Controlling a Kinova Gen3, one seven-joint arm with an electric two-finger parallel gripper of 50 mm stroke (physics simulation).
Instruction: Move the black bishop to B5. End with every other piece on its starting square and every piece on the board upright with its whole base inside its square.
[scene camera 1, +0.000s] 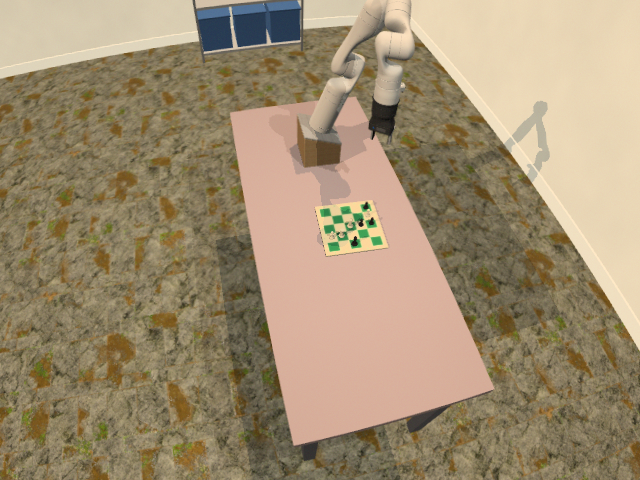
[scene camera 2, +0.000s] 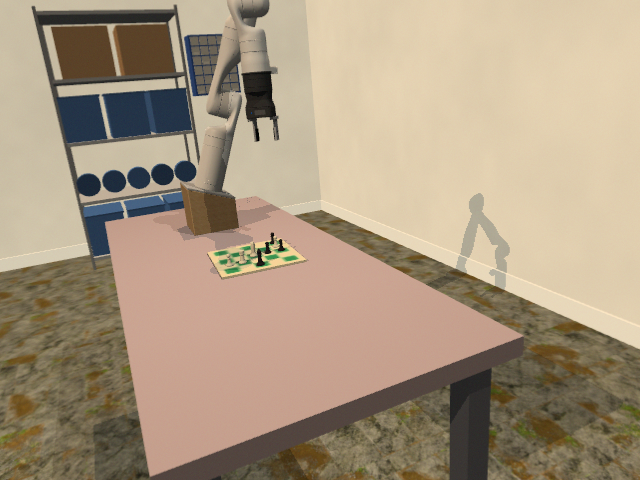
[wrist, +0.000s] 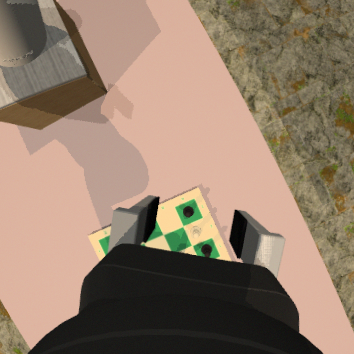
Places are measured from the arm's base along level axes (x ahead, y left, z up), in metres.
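Pixels of known places: gripper, fingertip midpoint: (scene camera 1: 380, 140) (scene camera 2: 267, 140) (wrist: 194, 218); arm's base, origin of the base link: (scene camera 1: 319, 126) (scene camera 2: 208, 188) (wrist: 13, 37).
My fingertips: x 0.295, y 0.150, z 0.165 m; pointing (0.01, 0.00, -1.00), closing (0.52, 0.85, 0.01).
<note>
For each thing: its top centre in the pictures, then the offset to it from my fingertips. Level surfaces: height alone.
- chessboard, middle of its top: (wrist: 166, 267) (scene camera 2: 254, 255) (scene camera 1: 350, 226) 0.121 m ahead, 0.098 m right, 0.287 m down
- tall black piece, middle of its top: (scene camera 2: 258, 248) (scene camera 1: 355, 236) 0.197 m ahead, 0.099 m right, 0.243 m down
- table, its level: 0.293 m down
The chessboard (scene camera 1: 361, 249) (scene camera 2: 284, 262) (wrist: 199, 193) lies on the table with several upright pieces. A tall black piece (scene camera 1: 354, 241) (scene camera 2: 260, 257) stands near the edge away from the robot's base. Another black piece (scene camera 1: 366, 205) (scene camera 2: 272, 237) (wrist: 188, 211) stands on a corner square nearest the base. Two more, a black piece (scene camera 1: 360, 222) (scene camera 2: 267, 248) and a black piece (scene camera 1: 371, 221) (scene camera 2: 280, 244) (wrist: 206, 249), stand side by side. The shapes are too small to tell which is the bishop. My gripper (scene camera 1: 381, 139) (scene camera 2: 266, 139) (wrist: 194, 218) is open and empty, pointing down, high above and apart from the board.
White pieces stand among the black ones: one white piece (scene camera 1: 368, 212) (wrist: 195, 231) between two black ones, another white piece (scene camera 1: 350, 224) (scene camera 2: 253, 250) near the middle. The wooden base block (scene camera 1: 327, 153) (scene camera 2: 214, 215) (wrist: 55, 107) stands on the table (scene camera 1: 361, 320) (scene camera 2: 310, 330) behind the board.
</note>
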